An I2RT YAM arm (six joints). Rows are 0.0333 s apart.
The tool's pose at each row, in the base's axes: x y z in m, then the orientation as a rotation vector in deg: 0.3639, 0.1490, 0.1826, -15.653, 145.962, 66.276; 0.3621, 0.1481, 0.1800, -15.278, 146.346, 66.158; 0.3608, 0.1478, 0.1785, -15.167, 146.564, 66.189; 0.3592, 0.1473, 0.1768, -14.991, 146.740, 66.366; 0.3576, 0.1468, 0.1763, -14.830, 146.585, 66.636; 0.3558, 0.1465, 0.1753, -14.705, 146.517, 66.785; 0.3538, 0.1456, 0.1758, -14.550, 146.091, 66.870; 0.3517, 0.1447, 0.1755, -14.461, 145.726, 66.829; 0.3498, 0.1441, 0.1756, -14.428, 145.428, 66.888
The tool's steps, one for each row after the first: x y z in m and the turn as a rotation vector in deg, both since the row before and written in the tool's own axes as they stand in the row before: 0.0027, -0.0018, 0.0005, 0.204, 0.157, 0.343; 0.0018, -0.0008, 0.0004, 0.038, 0.152, 0.160; 0.0021, -0.0010, 0.0003, -0.059, 0.132, 0.220; 0.0017, -0.0002, -0.0004, -0.192, -0.116, 0.105; 0.0020, -0.0004, 0.0000, -0.098, -0.062, 0.086; 0.0017, 0.0003, -0.0014, -0.128, -0.391, -0.054; 0.0021, -0.0002, -0.0010, -0.041, -0.350, -0.102; 0.0017, 0.0002, -0.0009, -0.099, -0.246, -0.082
